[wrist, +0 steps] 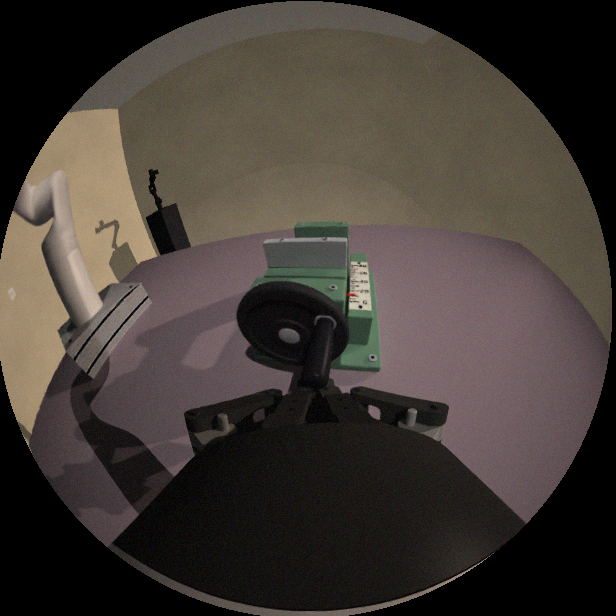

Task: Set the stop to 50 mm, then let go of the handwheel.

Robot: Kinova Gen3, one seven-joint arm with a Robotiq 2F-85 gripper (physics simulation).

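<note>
A green stop fixture (pixel 321 298) stands on the purple table. Its black handwheel (pixel 290 329) faces me, with a black crank handle (pixel 319 350) sticking out toward the camera. My gripper (pixel 314 386) is shut on the near end of that crank handle. A grey stop block (pixel 305 252) sits on the green base behind the wheel. A white scale (pixel 360 287) runs along the right side, with a red pointer (pixel 351 295) near its lower marks. The numbers are too small to read.
The robot's own grey arm link and base plate (pixel 97 321) stand at the left. A black box with a chain-like piece (pixel 166 226) sits at the table's far left edge. Beige walls lie beyond.
</note>
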